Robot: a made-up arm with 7 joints.
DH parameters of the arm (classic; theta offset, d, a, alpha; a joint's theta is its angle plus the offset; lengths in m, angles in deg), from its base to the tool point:
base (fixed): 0 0 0 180
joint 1: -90 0.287 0.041 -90
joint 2: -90 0.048 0.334 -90
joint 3: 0 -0.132 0.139 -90
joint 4: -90 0.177 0.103 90
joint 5: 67.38 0 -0.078 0
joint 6: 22.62 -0.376 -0.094 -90
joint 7: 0 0.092 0.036 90
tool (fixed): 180 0.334 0 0
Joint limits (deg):
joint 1: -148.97..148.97
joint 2: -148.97..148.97
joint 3: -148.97..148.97
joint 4: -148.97..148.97
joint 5: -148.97..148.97
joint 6: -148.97..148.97
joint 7: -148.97..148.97
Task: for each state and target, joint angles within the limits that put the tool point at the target. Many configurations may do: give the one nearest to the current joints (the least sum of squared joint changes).
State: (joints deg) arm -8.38 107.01 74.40 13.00 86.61 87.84 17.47
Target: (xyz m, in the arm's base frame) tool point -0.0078 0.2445 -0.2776
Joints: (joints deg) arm 2.56 56.34 84.38 -29.35 85.65 95.76 4.46
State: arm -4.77 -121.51 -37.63 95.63 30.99 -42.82 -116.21
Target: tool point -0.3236 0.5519 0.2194
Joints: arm -50.21 -148.97 -61.08 107.66 41.45 -29.84 -139.34
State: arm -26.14 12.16 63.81 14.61 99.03 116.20 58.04
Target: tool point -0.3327 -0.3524 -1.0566
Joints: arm -37.80 -4.84 48.94 36.49 98.40 116.48 86.71
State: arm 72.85 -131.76 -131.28 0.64 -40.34 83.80 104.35
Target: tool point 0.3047 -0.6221 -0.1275
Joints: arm 79.87 -132.09 -137.06 -10.92 -38.06 84.34 106.15
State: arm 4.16 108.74 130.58 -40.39 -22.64 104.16 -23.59
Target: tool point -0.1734 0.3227 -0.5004
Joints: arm -6.00 62.66 111.03 -36.76 -47.31 73.80 -29.45
